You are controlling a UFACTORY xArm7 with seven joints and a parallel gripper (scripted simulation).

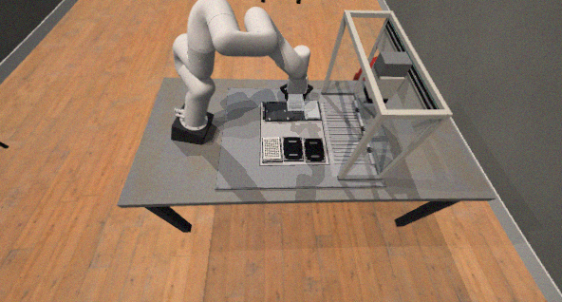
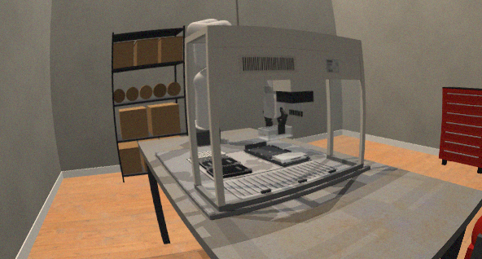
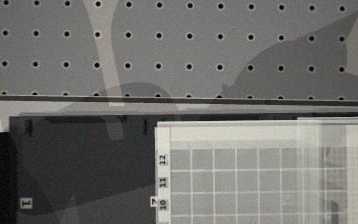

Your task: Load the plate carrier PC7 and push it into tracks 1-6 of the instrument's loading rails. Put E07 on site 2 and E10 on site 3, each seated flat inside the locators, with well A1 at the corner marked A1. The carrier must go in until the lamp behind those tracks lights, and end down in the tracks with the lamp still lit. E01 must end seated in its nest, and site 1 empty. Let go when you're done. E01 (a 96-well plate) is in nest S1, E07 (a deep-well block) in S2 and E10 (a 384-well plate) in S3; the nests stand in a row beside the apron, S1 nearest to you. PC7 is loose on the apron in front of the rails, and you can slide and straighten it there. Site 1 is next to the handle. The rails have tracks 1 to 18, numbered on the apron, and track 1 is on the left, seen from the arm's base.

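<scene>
The dark plate carrier PC7 is 10 cm below my hand and 1 cm behind it. Round my hand: nest: 26 cm to the right, 11 cm below, 9 cm ahead; then deep-well block E07: 1 cm below; then frame post: 41 cm to the right, 39 cm ahead, 13 cm above.
</scene>
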